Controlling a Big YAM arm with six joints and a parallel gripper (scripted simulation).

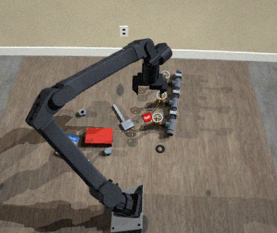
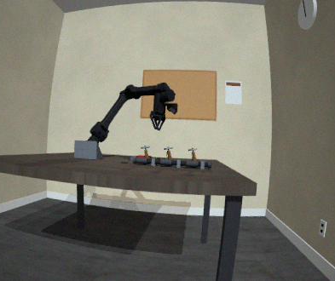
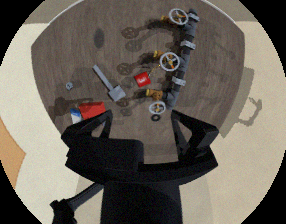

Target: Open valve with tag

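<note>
Now: hand 20 cm above the red tag, 1 cm to the left of it and 1 cm short of it. The rest, counted from my hand: grey hammer-like tool: 19 cm below, 11 cm to the left, 3 cm behind; then small grey cylinder: 21 cm behind, 18 cm below, 15 cm to the left; then red block: 20 cm to the left, 18 cm below, 15 cm behind.
</note>
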